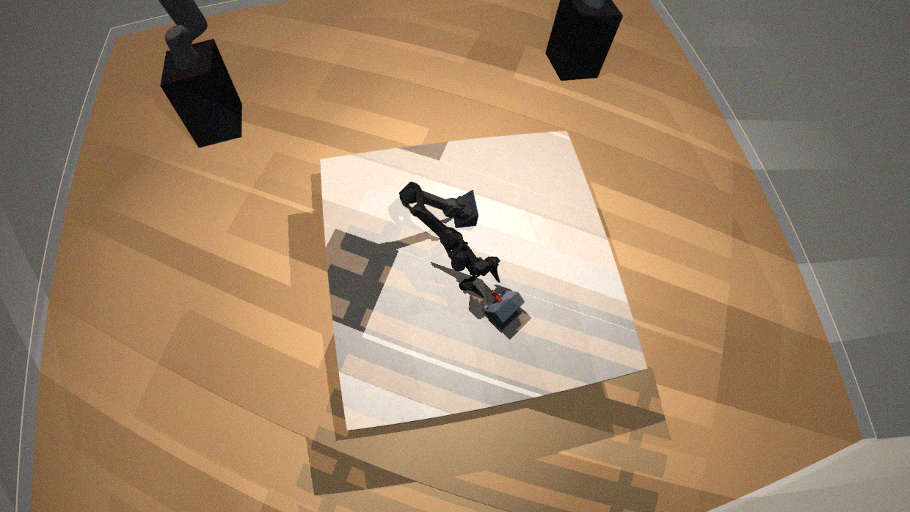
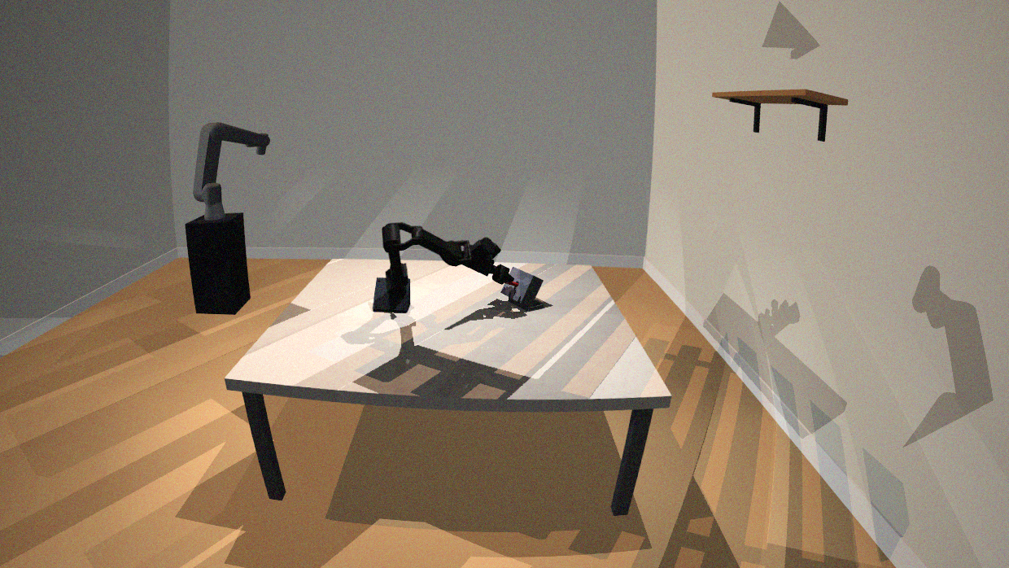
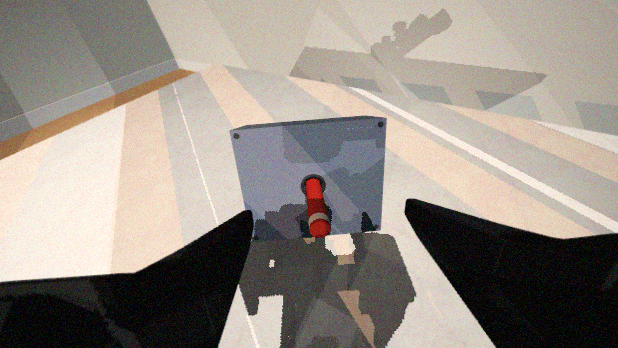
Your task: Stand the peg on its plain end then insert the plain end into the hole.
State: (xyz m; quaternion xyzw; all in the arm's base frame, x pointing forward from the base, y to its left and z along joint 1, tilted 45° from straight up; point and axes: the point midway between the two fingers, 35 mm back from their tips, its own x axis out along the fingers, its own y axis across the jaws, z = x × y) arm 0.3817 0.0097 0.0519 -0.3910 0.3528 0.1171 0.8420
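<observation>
My gripper tip is 2 cm short of the red peg, 2 cm to the right of it and 3 cm above it. The rest, counted from my gripper tip: sloped panel: 6 cm ahead, 4 cm to the left, 5 cm below.
</observation>
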